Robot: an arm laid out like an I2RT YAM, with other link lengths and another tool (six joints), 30 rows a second.
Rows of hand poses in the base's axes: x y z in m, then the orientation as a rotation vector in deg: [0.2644 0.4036 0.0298 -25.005 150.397 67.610]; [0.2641 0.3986 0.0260 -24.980 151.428 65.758]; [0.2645 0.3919 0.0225 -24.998 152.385 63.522]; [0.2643 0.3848 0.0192 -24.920 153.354 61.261]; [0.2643 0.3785 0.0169 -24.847 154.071 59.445]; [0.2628 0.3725 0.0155 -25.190 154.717 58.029]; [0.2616 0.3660 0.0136 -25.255 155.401 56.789]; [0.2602 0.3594 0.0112 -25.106 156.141 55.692]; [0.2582 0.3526 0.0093 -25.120 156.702 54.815]
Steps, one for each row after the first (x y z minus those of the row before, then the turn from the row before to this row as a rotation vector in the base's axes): [-0.0003 -0.0050 -0.0038 -1.438 0.056 -0.195]; [0.0004 -0.0067 -0.0035 -1.632 -0.151 -0.256]; [-0.0002 -0.0071 -0.0033 -1.646 -0.108 -0.311]; [0.0000 -0.0063 -0.0023 -1.301 -0.116 -0.260]; [-0.0015 -0.0060 -0.0014 -1.087 -0.047 0.089]; [-0.0012 -0.0065 -0.0019 -0.972 0.097 -0.053]; [-0.0014 -0.0066 -0.0024 -0.888 0.233 -0.157]; [-0.0020 -0.0068 -0.0019 -0.711 0.153 -0.039]
